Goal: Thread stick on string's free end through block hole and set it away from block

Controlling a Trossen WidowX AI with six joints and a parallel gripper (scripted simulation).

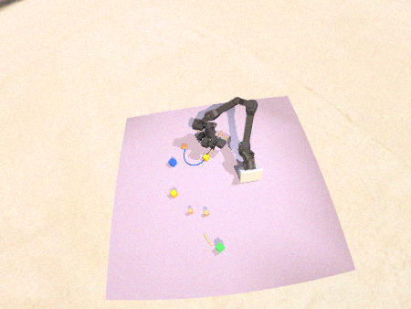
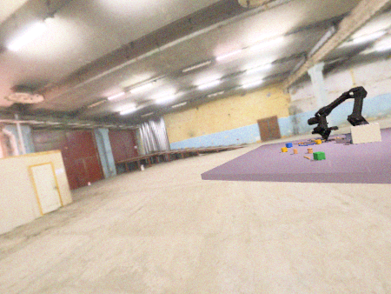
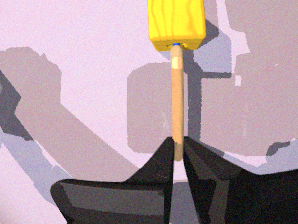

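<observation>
My gripper tip is now 6 cm to the right of the yellow cube, 5 cm short of it and 1 cm below it. Round my gripper tip: thin wooden stick (3 cm to the left, 2 cm ahead, 1 cm above); blue cube (26 cm ahead, 8 cm to the left, 1 cm above); round wooden button (19 cm ahead, 4 cm to the right).
</observation>
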